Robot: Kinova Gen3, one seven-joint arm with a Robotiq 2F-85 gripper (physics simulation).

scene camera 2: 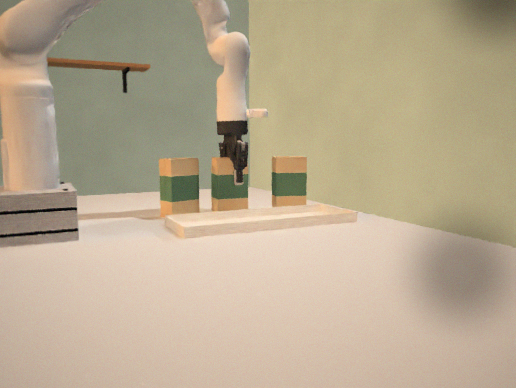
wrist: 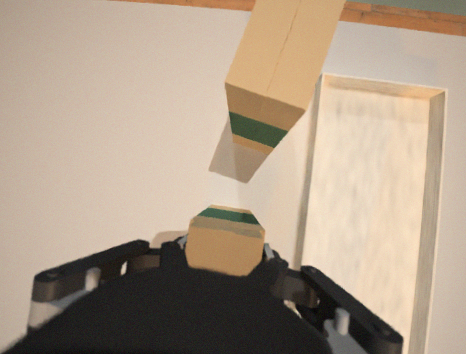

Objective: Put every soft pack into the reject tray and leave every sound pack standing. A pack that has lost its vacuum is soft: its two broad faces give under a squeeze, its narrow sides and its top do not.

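Three tan packs with green bands stand upright in a row: a left pack, a middle pack and a right pack. My gripper is shut on the middle pack, with its fingertips against the two broad faces near the top; one finger shows in front of the pack in the scene view. In the wrist view this pack looks drawn in between the fingertips, with uneven top edges. Its lower part is hidden there. The reject tray lies beside the row and holds no pack.
The robot's base block stands at the left, well away from the left pack. A wall shelf hangs behind the arm. The tray's long wall runs close beside the row. A green wall rises along the table's right side.
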